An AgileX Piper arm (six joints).
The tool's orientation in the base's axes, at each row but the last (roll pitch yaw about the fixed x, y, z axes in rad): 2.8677 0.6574 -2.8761; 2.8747 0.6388 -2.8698; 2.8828 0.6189 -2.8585; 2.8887 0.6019 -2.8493; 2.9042 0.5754 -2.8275; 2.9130 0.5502 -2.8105; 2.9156 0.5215 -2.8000
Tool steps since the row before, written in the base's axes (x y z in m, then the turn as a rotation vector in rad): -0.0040 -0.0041 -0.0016 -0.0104 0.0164 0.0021; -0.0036 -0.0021 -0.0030 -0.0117 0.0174 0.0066; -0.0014 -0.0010 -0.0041 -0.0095 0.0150 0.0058; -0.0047 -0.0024 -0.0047 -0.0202 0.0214 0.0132; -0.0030 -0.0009 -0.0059 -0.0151 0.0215 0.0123; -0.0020 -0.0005 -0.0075 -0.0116 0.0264 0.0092; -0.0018 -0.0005 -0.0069 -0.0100 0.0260 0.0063
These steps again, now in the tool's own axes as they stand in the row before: 0.0049 -0.0023 -0.0025 0.0033 0.0193 0.0000; 0.0050 -0.0010 -0.0003 0.0014 0.0216 -0.0037; 0.0037 -0.0012 0.0022 0.0007 0.0184 -0.0030; 0.0069 -0.0011 0.0007 0.0034 0.0301 -0.0112; 0.0058 -0.0007 0.0032 -0.0002 0.0278 -0.0082; 0.0057 -0.0010 0.0052 -0.0028 0.0300 -0.0023; 0.0051 -0.0010 0.0050 -0.0025 0.0284 0.0006
